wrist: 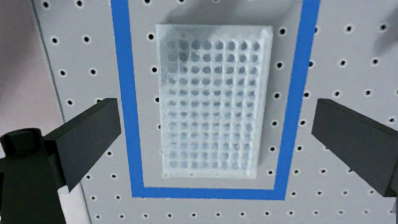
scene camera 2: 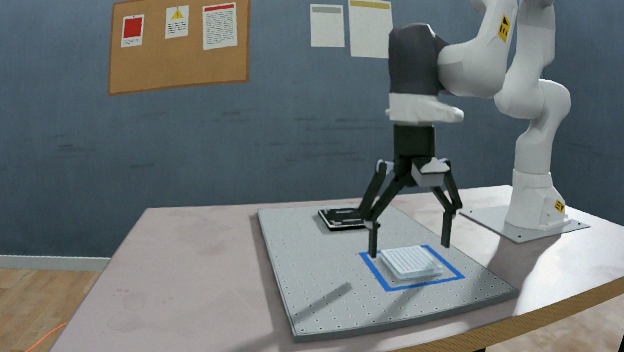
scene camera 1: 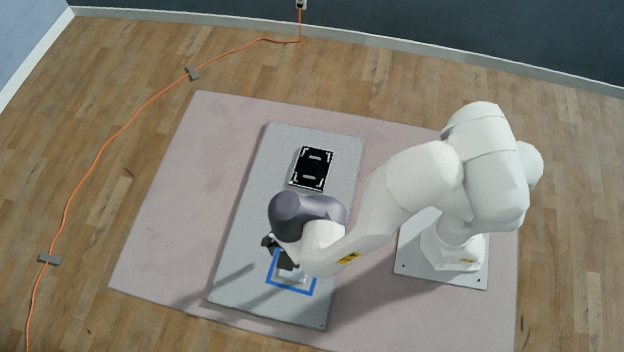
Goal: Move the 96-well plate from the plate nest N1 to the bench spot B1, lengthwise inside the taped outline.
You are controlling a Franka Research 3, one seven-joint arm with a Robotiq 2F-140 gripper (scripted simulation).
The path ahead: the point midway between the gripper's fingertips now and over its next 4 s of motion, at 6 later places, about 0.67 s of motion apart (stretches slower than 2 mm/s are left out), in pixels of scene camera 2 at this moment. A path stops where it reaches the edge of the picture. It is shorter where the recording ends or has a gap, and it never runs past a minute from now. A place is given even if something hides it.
My gripper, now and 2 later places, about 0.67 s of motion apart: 410, 250; 410, 226; 412, 218
